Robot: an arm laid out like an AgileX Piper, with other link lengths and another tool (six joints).
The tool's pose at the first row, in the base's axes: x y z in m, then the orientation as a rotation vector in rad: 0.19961 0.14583 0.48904 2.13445 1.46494 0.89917
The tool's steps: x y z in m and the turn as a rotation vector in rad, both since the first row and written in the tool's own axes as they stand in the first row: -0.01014 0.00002 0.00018 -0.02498 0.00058 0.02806; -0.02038 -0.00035 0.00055 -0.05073 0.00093 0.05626; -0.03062 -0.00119 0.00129 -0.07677 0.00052 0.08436; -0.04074 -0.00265 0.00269 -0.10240 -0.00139 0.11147; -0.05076 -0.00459 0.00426 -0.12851 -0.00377 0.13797; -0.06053 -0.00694 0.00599 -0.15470 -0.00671 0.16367; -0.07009 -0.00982 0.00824 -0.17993 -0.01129 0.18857; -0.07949 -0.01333 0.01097 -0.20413 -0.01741 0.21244; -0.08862 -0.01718 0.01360 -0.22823 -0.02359 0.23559; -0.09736 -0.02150 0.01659 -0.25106 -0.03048 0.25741; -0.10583 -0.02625 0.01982 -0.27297 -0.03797 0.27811; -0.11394 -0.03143 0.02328 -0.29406 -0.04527 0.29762; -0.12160 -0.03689 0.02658 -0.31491 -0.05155 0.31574; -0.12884 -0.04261 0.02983 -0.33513 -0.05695 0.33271
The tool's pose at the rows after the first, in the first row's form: 0.19727 0.13642 0.48606 2.14185 1.41998 0.92334; 0.19478 0.12707 0.48267 2.14813 1.37400 0.94729; 0.19223 0.11791 0.47872 2.15350 1.32736 0.97001; 0.18975 0.10911 0.47393 2.15783 1.28114 0.98996; 0.18710 0.10059 0.46874 2.16067 1.23486 1.00897; 0.18434 0.09245 0.46324 2.16221 1.18899 1.02668; 0.18165 0.08473 0.45709 2.16344 1.14386 1.04132; 0.17890 0.07740 0.45024 2.16428 1.09983 1.05295; 0.17592 0.07045 0.44332 2.16410 1.05660 1.06392; 0.17298 0.06405 0.43595 2.16348 1.01535 1.07275; 0.16998 0.05806 0.42821 2.16238 0.97570 1.07985; 0.16694 0.05258 0.42013 2.16062 0.93797 1.08622; 0.16371 0.04761 0.41212 2.15753 0.90232 1.09305; 0.16037 0.04312 0.40409 2.15370 0.86869 1.10011
